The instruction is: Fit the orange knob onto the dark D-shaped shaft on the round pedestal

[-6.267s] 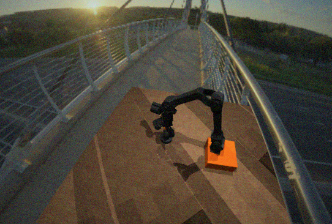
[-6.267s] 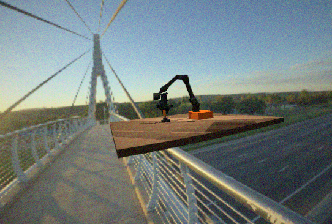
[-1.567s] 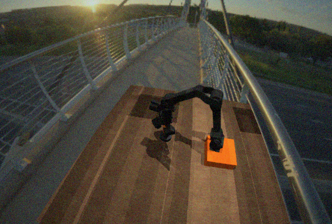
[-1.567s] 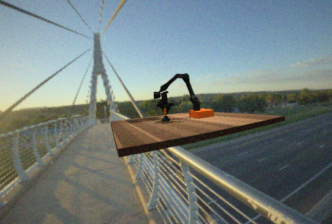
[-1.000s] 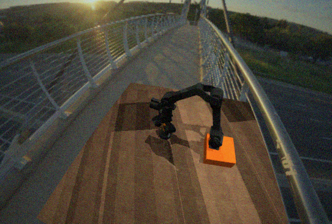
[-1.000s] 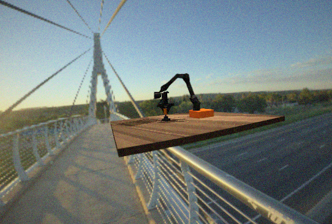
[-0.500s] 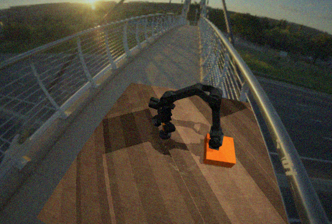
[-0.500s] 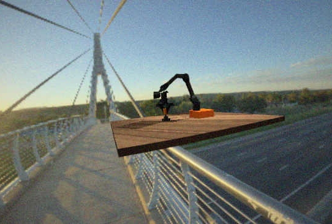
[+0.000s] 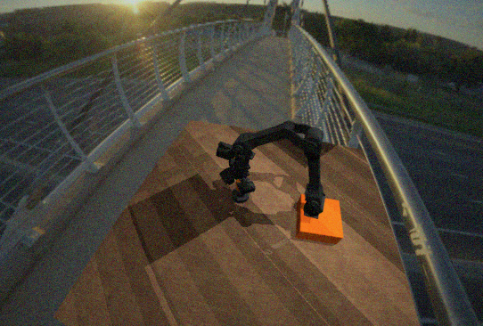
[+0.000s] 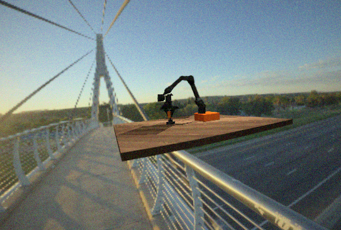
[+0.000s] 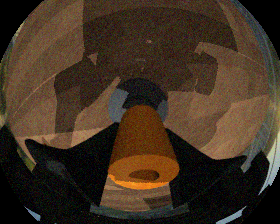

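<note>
My gripper tip is now 20 mm below the orange knob. From my gripper tip the other things lie so: dark round pedestal: 40 mm below.
</note>
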